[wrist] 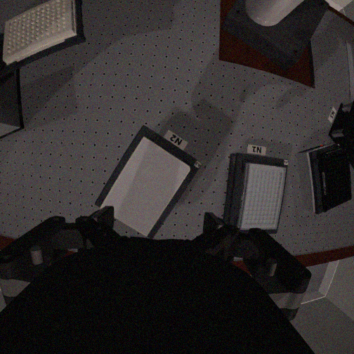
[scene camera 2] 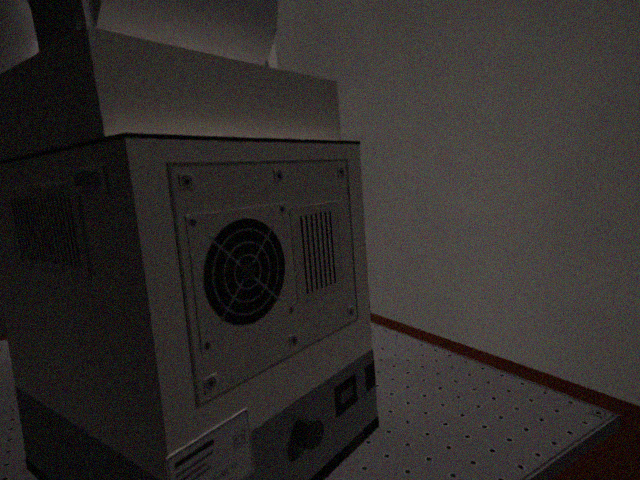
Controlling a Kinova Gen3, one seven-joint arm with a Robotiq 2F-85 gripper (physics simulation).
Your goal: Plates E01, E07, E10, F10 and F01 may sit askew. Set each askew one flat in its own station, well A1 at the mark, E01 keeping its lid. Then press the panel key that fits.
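My gripper [wrist: 158,219] is open and empty, high above the near side of the table in the wrist view. A plain white-topped plate [wrist: 150,185] lies at station N2 [wrist: 155,138]; dark rim shows on three sides, not at its near end. A pale welled plate [wrist: 264,196] is at station N1 [wrist: 233,192], shifted toward the right, with a wide dark band on its left. A black plate [wrist: 331,177] shows at the right. A dark station part [wrist: 344,125] by label N3 is cut off. Another pale welled plate [wrist: 41,31] is upper left. Plate names are unreadable. The key panel does not show.
The robot's base column [wrist: 272,11] stands on a dark block [wrist: 272,42] over a red-brown patch [wrist: 232,47]. A dark-edged box [wrist: 10,107] is at the left edge. In the scene view, a large instrument with a fan grille [scene camera 2: 244,271] hides the stations.
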